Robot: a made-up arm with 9 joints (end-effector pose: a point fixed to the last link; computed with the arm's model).
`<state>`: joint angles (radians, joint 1 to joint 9).
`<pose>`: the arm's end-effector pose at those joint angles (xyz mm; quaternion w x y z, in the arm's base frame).
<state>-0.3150 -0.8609 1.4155 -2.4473 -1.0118 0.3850 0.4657 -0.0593 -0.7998</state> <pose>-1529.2 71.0 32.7 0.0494 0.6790 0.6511 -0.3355</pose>
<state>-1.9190 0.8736 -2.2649 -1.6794 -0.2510 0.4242 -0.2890 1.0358 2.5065</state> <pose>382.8 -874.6 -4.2 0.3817 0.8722 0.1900 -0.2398</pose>
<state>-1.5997 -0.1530 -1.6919 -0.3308 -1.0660 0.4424 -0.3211 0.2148 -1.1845</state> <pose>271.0 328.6 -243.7 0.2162 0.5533 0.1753 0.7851</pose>
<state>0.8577 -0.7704 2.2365 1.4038 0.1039 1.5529 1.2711 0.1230 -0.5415</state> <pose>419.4 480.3 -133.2 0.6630 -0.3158 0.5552 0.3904</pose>
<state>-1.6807 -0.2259 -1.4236 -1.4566 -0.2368 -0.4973 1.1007 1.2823 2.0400</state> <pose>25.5 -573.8 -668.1 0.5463 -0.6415 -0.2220 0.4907</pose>
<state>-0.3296 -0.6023 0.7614 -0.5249 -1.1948 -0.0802 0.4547 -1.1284 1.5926</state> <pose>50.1 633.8 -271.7 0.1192 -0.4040 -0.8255 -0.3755</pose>
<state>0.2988 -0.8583 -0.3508 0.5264 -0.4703 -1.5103 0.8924 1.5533 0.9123</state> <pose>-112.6 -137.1 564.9 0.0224 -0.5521 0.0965 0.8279</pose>
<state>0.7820 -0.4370 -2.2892 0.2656 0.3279 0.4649 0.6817 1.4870 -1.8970</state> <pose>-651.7 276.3 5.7 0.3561 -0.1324 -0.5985 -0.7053</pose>
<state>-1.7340 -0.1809 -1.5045 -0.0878 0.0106 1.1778 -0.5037 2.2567 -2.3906</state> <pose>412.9 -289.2 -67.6 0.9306 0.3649 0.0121 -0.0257</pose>
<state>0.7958 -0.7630 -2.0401 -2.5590 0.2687 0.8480 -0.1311 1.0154 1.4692</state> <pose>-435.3 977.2 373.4 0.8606 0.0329 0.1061 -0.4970</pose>
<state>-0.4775 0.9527 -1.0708 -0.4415 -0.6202 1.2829 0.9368 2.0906 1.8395</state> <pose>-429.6 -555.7 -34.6 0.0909 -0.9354 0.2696 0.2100</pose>
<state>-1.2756 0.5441 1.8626 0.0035 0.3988 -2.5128 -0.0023 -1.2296 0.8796</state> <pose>-20.2 272.4 -648.8 0.5333 -0.0508 -0.8254 -0.1779</pose>
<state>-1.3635 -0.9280 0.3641 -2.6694 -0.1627 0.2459 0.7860 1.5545 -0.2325</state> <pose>-80.4 -752.5 147.5 0.5636 -0.4267 0.4066 0.5787</pose>
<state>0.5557 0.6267 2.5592 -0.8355 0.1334 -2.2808 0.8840 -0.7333 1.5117</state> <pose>240.1 588.9 -127.5 0.6876 -0.1451 0.0068 -0.7114</pose>
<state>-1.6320 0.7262 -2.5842 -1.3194 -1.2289 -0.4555 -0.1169 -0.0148 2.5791</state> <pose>-342.5 -83.4 518.2 0.8697 0.2264 -0.2528 0.3585</pose>
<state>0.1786 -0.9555 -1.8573 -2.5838 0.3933 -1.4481 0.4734 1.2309 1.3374</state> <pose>-1079.6 521.9 -327.5 0.3524 -0.7118 0.5489 -0.2604</pose>
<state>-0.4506 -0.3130 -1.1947 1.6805 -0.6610 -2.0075 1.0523 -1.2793 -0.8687</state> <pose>-801.5 -108.3 827.0 0.9159 -0.3490 0.0624 0.1881</pose>
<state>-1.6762 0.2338 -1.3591 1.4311 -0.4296 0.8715 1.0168 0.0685 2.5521</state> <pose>-367.9 142.7 -150.6 0.8016 -0.1573 0.5565 0.1519</pose>
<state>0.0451 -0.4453 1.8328 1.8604 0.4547 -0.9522 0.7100 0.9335 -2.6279</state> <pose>-567.5 -284.9 -133.5 0.7528 -0.0585 -0.1862 -0.6287</pose>
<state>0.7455 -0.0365 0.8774 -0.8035 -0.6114 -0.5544 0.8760 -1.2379 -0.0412</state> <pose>425.4 448.9 -491.8 0.2629 -0.0248 0.8890 0.3741</pose>
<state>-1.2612 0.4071 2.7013 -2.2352 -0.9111 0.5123 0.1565 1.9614 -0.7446</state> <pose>-528.4 -1043.9 -240.8 0.6951 0.0410 0.6962 0.1743</pose>
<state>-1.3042 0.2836 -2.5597 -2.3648 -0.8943 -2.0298 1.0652 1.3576 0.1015</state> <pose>-294.6 -525.2 665.4 0.5996 -0.4644 0.6425 0.1098</pose>
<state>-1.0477 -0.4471 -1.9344 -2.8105 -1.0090 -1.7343 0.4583 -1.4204 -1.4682</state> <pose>-134.6 -961.5 415.3 0.7119 -0.0248 -0.2952 0.6367</pose>
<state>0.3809 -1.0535 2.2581 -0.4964 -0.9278 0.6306 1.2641 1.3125 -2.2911</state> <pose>-480.1 59.3 466.3 0.2245 0.1544 -0.9611 0.0445</pose>
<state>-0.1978 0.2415 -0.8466 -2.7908 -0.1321 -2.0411 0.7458 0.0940 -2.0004</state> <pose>-1344.5 -609.4 -291.6 0.2498 0.0610 -0.9622 -0.0901</pose>
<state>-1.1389 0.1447 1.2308 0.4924 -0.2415 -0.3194 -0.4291 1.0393 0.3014</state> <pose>-98.3 312.7 -9.6 0.1058 0.5787 -0.3850 -0.7111</pose>
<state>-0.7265 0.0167 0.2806 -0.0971 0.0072 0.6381 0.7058 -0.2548 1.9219</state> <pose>-539.6 86.5 -727.4 0.0925 0.4325 -0.8786 0.1804</pose>
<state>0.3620 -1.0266 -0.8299 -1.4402 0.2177 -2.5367 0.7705 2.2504 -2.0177</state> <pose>-192.4 279.5 -734.9 0.8472 0.5105 0.1409 0.0421</pose>
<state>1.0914 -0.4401 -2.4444 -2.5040 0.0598 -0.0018 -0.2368 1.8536 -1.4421</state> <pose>-218.8 1054.0 -364.9 0.4707 0.7569 0.2826 0.3545</pose>
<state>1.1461 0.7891 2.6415 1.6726 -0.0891 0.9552 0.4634 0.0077 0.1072</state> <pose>-427.5 -150.4 -537.7 0.4352 0.4279 0.7902 -0.0556</pose>
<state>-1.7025 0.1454 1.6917 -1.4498 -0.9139 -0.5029 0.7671 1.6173 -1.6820</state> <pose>-848.0 -443.7 24.4 0.5327 -0.4561 0.0171 -0.7127</pose>
